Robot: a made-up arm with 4 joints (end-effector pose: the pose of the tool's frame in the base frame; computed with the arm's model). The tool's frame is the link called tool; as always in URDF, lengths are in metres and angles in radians. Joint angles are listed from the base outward.
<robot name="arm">
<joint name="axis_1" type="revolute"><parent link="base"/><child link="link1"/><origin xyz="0.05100 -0.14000 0.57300" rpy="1.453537 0.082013 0.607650"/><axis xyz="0 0 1"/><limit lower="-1.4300" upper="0.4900"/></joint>
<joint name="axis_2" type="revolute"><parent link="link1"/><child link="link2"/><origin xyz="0.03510 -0.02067 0.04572" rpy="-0.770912 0.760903 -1.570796"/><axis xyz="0 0 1"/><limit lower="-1.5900" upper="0.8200"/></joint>
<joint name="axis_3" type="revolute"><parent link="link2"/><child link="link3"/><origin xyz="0.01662 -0.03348 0.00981" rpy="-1.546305 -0.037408 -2.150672"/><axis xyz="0 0 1"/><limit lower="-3.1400" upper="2.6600"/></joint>
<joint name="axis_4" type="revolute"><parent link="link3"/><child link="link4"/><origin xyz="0.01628 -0.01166 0.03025" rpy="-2.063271 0.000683 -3.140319"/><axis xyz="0 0 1"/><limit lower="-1.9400" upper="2.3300"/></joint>
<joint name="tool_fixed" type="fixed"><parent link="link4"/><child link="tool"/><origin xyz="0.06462 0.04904 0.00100" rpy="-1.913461 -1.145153 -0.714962"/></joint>
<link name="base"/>
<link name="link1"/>
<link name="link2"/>
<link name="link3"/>
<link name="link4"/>
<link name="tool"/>
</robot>
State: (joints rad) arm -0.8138 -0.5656 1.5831 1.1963
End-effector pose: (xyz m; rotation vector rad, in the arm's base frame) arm 0.0743 -0.1568 0.5587 -1.8314 0.0361 -0.1729
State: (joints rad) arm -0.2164 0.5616 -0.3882 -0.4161
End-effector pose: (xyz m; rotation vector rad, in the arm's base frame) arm 0.0821 -0.1091 0.5274 -1.0335 0.1137 0.4720
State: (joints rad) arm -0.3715 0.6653 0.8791 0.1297
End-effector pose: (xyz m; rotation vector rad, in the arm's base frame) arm 0.1211 -0.1535 0.5178 -0.9478 0.9418 -0.4881
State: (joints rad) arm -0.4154 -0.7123 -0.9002 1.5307
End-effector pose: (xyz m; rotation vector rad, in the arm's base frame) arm 0.1627 -0.2219 0.5576 0.3863 0.9053 1.1181
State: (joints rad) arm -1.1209 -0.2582 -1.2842 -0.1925
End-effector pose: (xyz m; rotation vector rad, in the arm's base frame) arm 0.0432 -0.1769 0.5850 -0.4756 0.7308 1.8173
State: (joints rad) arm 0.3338 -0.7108 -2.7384 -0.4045
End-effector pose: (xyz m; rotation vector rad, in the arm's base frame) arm 0.0986 -0.2435 0.5804 0.1469 -1.1973 2.6300
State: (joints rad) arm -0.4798 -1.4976 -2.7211 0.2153
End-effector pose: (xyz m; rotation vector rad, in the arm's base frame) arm 0.1477 -0.1684 0.5717 1.3359 1.3490 2.3127
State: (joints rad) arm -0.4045 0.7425 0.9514 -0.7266
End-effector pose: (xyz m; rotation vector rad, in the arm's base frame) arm 0.1118 -0.1509 0.4490 -1.4552 1.6481 -0.2060
